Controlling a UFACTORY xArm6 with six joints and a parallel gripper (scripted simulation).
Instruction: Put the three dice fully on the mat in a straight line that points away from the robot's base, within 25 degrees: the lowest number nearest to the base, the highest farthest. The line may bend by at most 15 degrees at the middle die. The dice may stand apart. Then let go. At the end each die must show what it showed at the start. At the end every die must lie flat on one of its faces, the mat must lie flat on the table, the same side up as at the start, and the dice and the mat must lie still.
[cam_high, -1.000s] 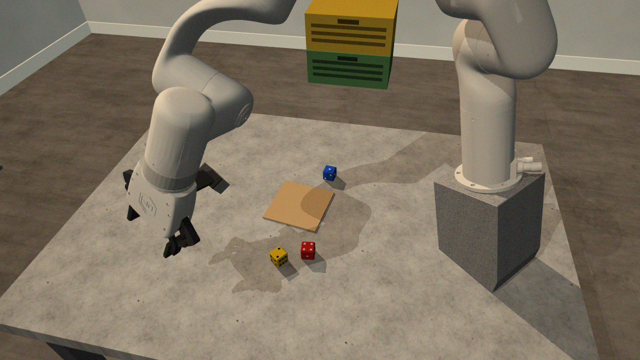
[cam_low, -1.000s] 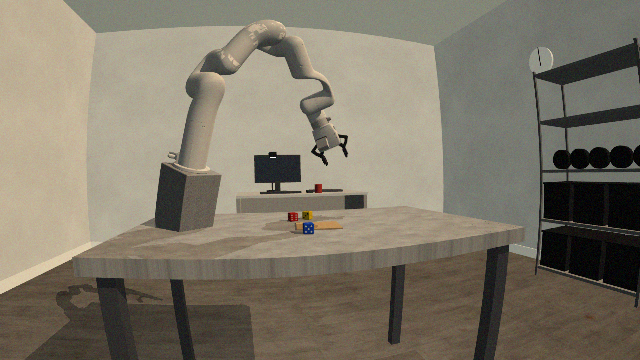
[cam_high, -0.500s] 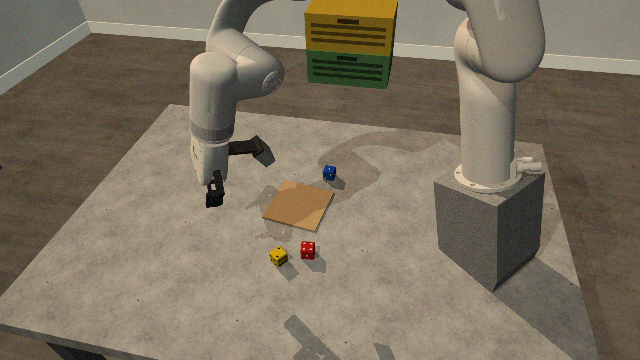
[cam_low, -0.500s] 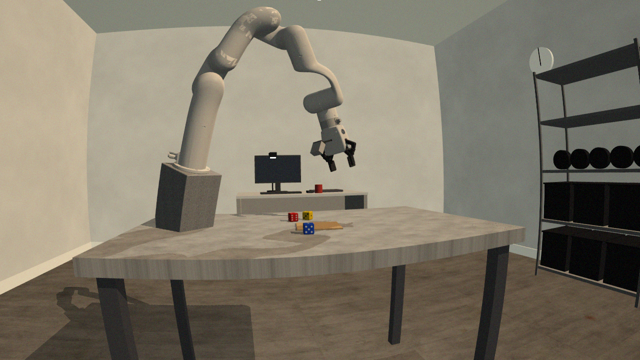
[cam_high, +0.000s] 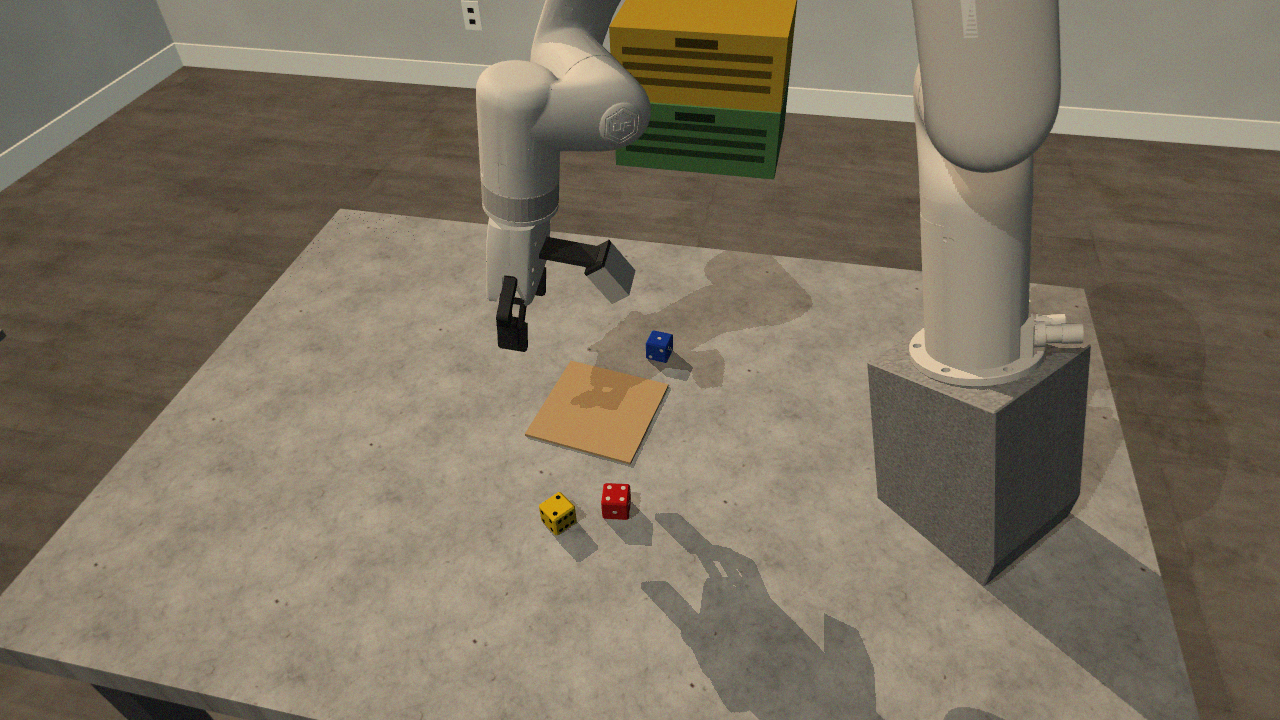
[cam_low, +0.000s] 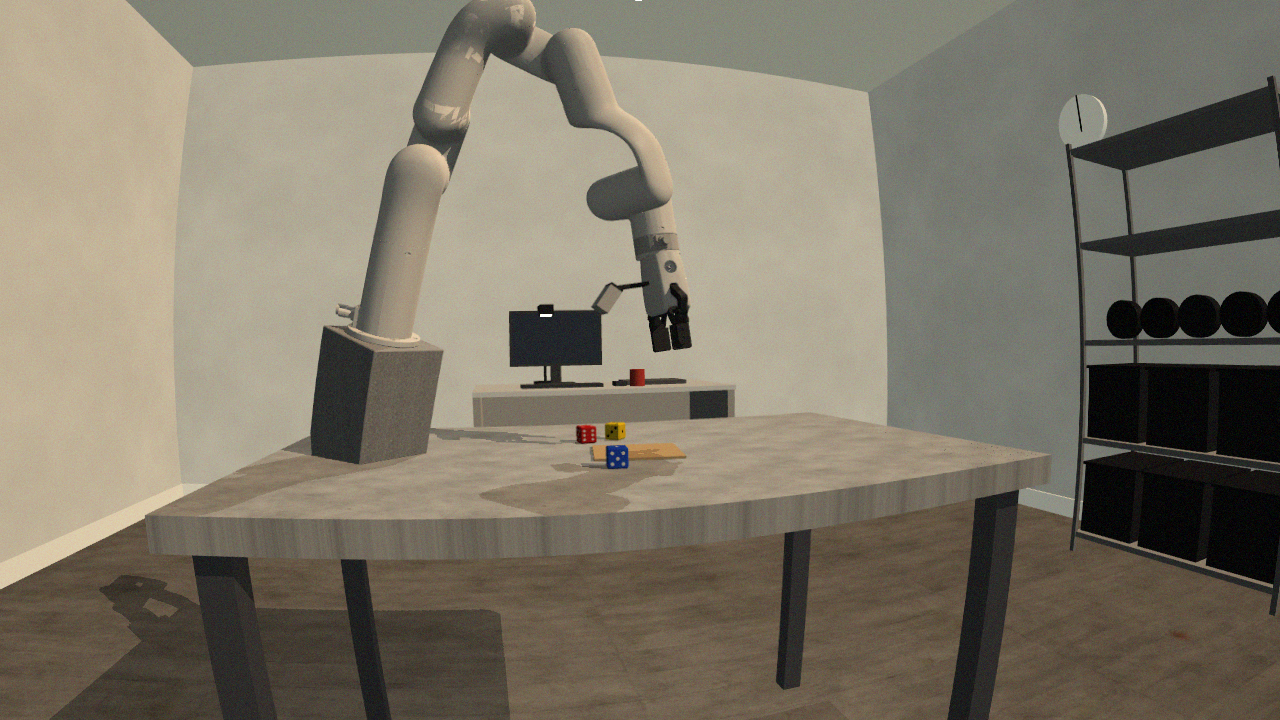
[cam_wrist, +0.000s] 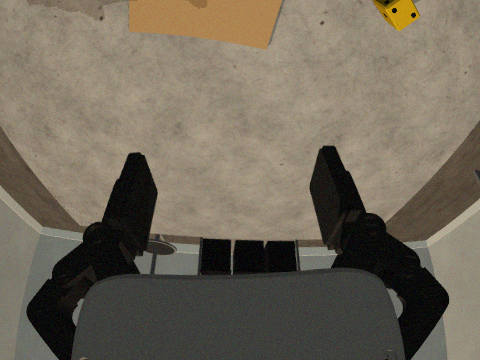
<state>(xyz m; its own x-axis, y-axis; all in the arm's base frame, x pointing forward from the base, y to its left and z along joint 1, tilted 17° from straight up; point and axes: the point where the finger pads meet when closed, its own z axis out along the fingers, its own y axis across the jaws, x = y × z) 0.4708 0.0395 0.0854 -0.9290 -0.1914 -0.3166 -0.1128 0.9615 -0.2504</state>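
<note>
My gripper is now 16 cm above the blue die, 15 cm to the left of it and 12 cm past it. Also, from my hand: red die 16 cm below, 13 cm behind, 11 cm to the left; yellow die 16 cm below, 14 cm to the left, 8 cm behind; mat 17 cm below, 7 cm behind, 3 cm to the right.
</note>
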